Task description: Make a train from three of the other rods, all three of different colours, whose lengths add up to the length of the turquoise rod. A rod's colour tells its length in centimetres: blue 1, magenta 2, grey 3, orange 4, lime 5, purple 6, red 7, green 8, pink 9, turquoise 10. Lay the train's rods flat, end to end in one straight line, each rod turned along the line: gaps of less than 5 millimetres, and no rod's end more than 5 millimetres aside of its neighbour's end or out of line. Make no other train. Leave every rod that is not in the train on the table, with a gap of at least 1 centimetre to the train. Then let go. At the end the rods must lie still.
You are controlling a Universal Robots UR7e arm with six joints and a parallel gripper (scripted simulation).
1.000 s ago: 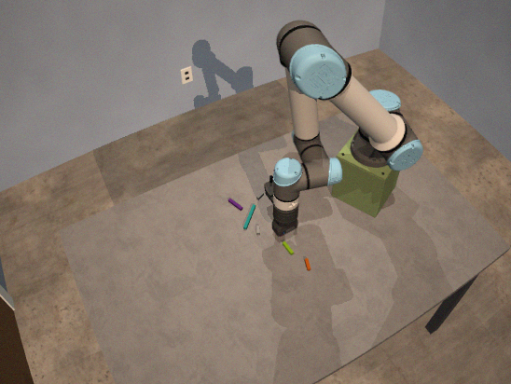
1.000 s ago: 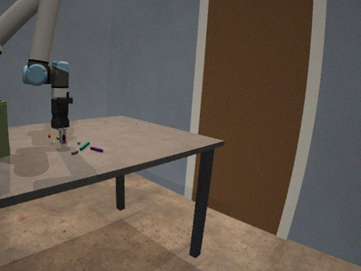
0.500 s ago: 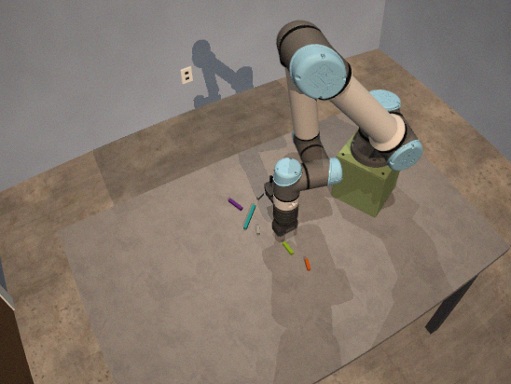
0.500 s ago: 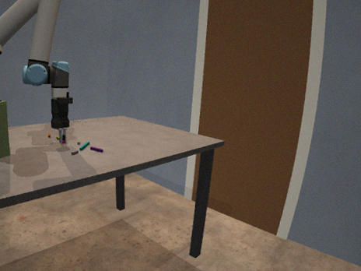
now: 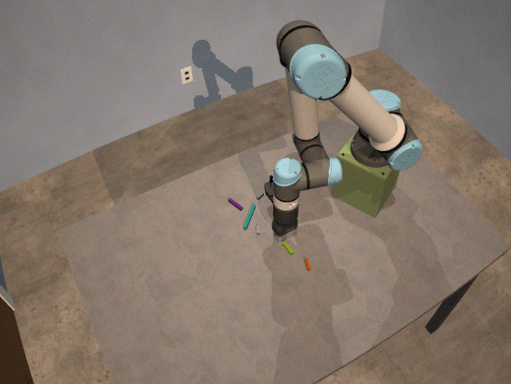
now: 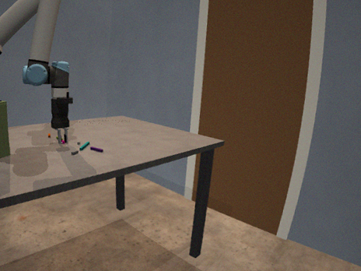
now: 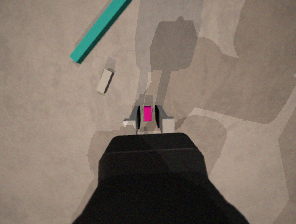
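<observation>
My hand is 1 cm above the magenta rod. From my hand the other things lie so: turquoise rod: 11 cm to the right, 4 cm ahead, 1 cm below; orange rod: 15 cm to the left, 1 cm below; lime rod: 6 cm to the left, 2 cm ahead, 1 cm below.
</observation>
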